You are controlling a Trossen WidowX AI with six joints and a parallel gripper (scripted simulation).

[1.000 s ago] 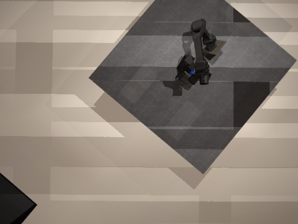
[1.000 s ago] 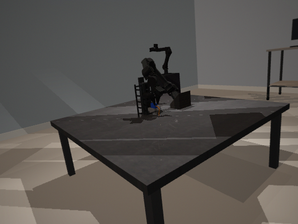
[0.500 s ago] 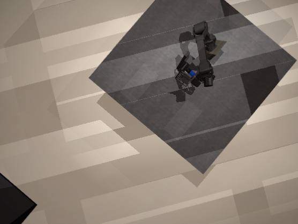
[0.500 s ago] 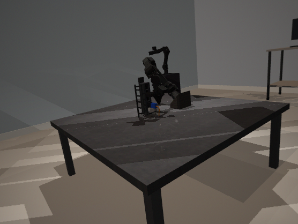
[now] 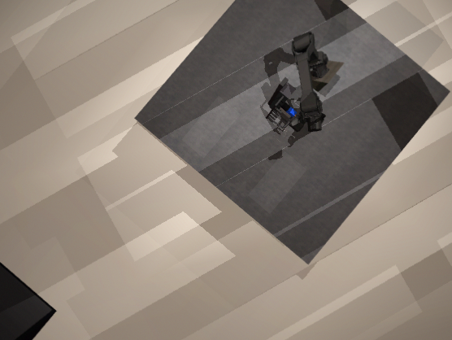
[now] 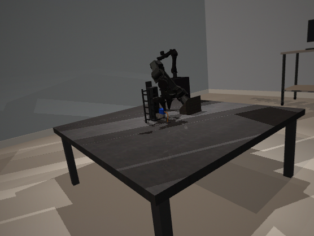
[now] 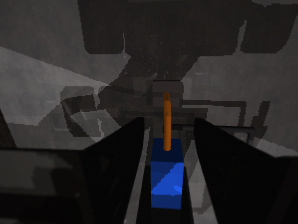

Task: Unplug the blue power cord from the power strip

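The blue plug lies 7 cm to the right of my gripper tip and 1 cm ahead of it.
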